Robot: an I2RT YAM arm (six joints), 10 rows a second.
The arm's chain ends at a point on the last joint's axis. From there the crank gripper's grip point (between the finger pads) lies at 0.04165 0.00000 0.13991 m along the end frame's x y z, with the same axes.
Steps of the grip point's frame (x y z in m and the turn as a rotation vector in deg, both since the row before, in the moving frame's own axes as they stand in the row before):
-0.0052 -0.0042 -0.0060 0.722 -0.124 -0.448
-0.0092 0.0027 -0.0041 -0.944 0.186 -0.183
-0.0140 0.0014 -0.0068 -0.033 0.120 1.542
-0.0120 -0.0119 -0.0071 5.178 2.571 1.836
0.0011 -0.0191 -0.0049 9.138 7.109 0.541
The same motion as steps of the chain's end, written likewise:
-0.0049 -0.0021 -0.0061 0.722 -0.124 -0.448
-0.0097 0.0005 -0.0039 -0.944 0.186 -0.183
-0.0143 0.0002 -0.0067 -0.033 0.120 1.542
-0.0184 -0.0008 -0.0046 5.178 2.571 1.836
-0.0159 0.0022 0.0030 9.138 7.109 0.541

